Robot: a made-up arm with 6 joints.
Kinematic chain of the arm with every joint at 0, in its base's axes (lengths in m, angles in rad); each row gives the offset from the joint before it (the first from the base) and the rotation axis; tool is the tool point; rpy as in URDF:
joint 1: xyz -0.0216 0 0.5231 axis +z
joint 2: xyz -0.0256 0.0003 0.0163 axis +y
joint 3: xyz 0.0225 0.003 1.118 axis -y
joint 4: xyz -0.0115 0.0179 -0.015 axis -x
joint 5: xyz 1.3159 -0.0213 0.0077 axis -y
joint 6: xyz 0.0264 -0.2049 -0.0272 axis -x
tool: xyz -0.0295 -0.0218 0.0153 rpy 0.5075 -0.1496 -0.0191
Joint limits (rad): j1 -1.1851..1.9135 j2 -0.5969..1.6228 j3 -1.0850..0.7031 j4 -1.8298..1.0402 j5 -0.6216..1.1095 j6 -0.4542..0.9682
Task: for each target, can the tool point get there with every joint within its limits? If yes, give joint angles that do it. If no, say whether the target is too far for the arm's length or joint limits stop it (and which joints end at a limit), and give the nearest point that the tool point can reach.
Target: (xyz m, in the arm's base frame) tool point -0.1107 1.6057 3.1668
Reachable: no: too far | nearest point -0.0878 1.1939 2.5036 | short by 0.781 m
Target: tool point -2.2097 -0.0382 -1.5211
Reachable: no: too far | nearest point -0.3947 0.7493 -0.8528 | short by 2.088 m
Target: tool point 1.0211 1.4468 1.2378
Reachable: yes | joints 1.0697 0.4581 0.1876 0.3342 0.6260 -0.2948
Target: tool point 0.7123 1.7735 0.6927
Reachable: yes | joints 1.1780 0.7599 0.4394 -1.5086 0.2892 0.8234
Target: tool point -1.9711 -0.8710 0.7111
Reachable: no: joint limits stop it (at a limit: joint 1, joint 2, joint 3, joint 5, joint 6) | nearest point -0.0537 -0.5286 0.8256 | short by 1.951 m
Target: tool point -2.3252 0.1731 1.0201
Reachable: no: joint limits stop it (at a limit: joint 1, joint 4, joint 6) | nearest point -0.4315 0.8487 1.0201 | short by 2.011 m
